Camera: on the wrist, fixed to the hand. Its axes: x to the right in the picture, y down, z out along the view.
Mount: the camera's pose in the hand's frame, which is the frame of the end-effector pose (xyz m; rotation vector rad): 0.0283 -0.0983 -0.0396 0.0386 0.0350 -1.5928
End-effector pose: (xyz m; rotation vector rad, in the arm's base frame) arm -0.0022 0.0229 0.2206 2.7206 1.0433 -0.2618
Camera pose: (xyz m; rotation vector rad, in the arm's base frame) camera -0.0443 0.1226 0.2384 -1.2366 -2.8374 0.4086
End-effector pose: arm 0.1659 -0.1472 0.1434 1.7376 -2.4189 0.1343
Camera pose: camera 0.2532 -0.1986 0.1855 2.9271 -0.4399 -0.0080
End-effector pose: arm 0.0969 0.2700 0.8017 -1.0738 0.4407 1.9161
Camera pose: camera 0.1910 0.3138 0.7663 -0.9084 -0.3452 0.4555
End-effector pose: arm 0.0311 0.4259 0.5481 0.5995 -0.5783 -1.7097
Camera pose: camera -0.0192 0.4156 0.4512 -1.1056 -0.0200 2.6875
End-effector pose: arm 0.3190 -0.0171 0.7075 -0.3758 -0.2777 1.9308
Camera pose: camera 0.4080 0.0468 0.7031 -0.0615 -0.3486 0.3608
